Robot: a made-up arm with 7 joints.
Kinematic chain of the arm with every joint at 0, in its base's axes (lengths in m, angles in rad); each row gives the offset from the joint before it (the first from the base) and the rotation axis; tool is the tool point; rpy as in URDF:
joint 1: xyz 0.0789 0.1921 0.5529 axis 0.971 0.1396 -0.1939
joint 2: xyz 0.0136 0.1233 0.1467 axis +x
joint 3: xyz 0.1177 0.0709 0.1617 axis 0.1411 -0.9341 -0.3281
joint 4: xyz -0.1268 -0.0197 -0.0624 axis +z
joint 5: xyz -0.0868 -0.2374 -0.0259 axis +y
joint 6: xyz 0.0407 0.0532 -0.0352 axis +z
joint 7: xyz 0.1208 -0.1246 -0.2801 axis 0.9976 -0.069 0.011
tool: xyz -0.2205 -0.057 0.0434 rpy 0 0 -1.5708
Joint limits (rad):
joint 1: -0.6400..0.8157
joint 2: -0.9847..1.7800
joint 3: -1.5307..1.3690
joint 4: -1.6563..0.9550
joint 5: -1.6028..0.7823
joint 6: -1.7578..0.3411
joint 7: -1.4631..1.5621
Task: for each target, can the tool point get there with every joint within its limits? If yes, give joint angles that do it. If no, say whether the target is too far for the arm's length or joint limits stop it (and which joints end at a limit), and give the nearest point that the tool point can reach.
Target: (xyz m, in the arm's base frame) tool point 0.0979 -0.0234 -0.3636
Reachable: no: joint limits stop it (at a limit: joint 2, joint 3, joint 5) | nearest point 0.0154 0.0472 -0.0022 | short by 0.377 m
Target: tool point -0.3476 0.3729 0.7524
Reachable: yes | joints -0.3140 1.5167 -0.4231 -1.0872 0.0599 -1.0489 0.0521
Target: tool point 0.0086 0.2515 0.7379
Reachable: yes | joints 0.4505 -0.4598 -1.1323 0.7470 -1.3445 -1.5576 -0.0887
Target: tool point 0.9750 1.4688 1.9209
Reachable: no: too far | nearest point 0.5019 0.7492 1.1372 | short by 1.164 m
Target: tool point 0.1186 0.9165 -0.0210
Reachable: no: joint limits stop it (at a limit: joint 1, joint 4, joint 5) | nearest point 0.1363 0.8103 0.1076 | short by 0.168 m
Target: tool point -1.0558 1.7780 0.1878
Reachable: no: too far | nearest point -0.3670 1.0179 0.4850 | short by 1.068 m
